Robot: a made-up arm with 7 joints.
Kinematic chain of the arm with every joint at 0, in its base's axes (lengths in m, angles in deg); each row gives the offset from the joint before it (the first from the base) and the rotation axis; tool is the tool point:
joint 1: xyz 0 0 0.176 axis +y
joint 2: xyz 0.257 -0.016 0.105 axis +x
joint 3: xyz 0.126 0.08 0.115 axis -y
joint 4: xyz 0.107 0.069 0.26 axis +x
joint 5: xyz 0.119 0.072 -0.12 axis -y
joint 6: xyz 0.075 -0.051 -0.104 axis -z
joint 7: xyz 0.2 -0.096 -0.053 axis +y
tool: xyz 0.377 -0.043 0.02
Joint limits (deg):
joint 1: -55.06..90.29
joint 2: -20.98..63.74
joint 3: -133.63..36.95
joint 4: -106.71..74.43
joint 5: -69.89..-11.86
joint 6: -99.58..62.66
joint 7: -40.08..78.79
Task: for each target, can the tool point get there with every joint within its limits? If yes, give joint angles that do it. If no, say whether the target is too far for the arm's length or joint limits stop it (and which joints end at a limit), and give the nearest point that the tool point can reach.
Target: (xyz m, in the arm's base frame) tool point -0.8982 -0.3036 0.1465
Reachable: no: joint limits stop it (at a limit: joint 1, joint 3, joint 4, joint 5) | nearest point -0.7067 -0.2485 0.0388 | short by 0.227 m
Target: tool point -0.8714 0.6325 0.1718
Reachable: no: joint limits stop it (at a limit: joint 1, joint 3, joint 4) | nearest point -0.7139 0.5276 0.0850 | short by 0.208 m
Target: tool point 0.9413 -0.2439 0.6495
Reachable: yes | joints -21.38 -9.23 10.33 -48.22 -44.82 -26.50 -8.33
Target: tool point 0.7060 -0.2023 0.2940
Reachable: yes | joints -22.81 2.75 22.44 -41.49 -52.20 -45.25 57.55
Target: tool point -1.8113 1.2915 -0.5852
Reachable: no: too far | nearest point -0.7425 0.5660 -0.3912 | short by 1.306 m
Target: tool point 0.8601 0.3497 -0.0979
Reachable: yes | joints 1.26 -13.18 3.22 -0.21 -60.34 -41.41 -10.76
